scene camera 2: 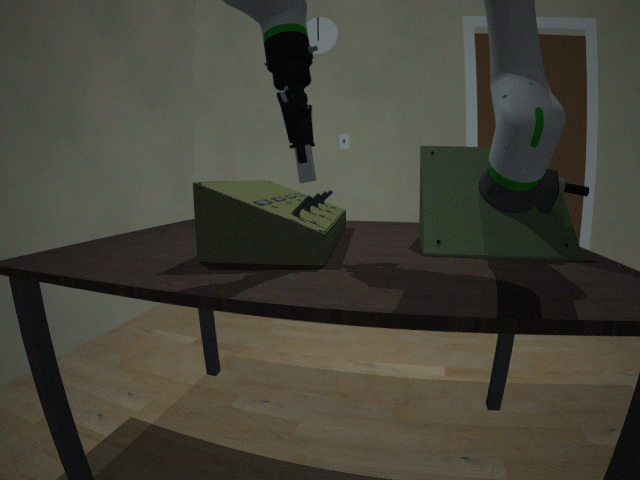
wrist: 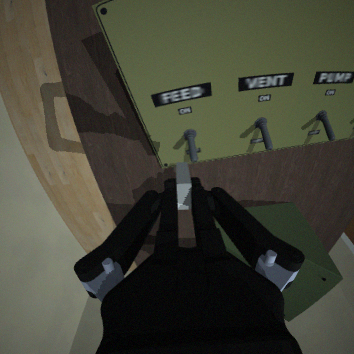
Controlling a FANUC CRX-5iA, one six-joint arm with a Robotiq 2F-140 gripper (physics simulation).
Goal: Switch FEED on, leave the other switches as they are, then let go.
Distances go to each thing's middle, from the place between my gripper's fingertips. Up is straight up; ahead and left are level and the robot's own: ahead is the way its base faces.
Scene:
The olive switch box (scene camera 2: 254, 222) is 170 mm to the right of my hand, 140 mm ahead of it and 80 mm below it.

